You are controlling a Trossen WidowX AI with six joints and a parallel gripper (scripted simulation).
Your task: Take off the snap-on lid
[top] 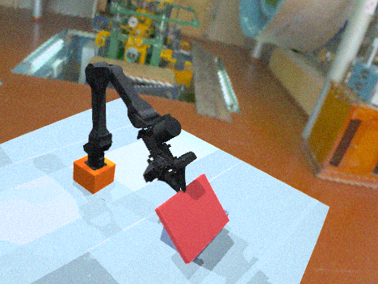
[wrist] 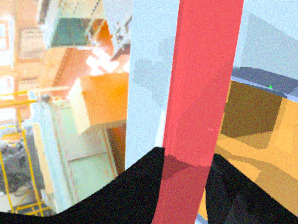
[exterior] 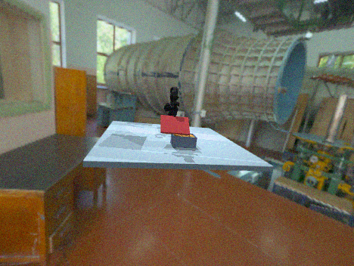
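My gripper tip is now 7 cm short of the red lid, 1 cm to the right of it and 5 cm above it. From my gripper tip the other things lie so: storage box 3 cm ahead, 10 cm to the left, 19 cm below.
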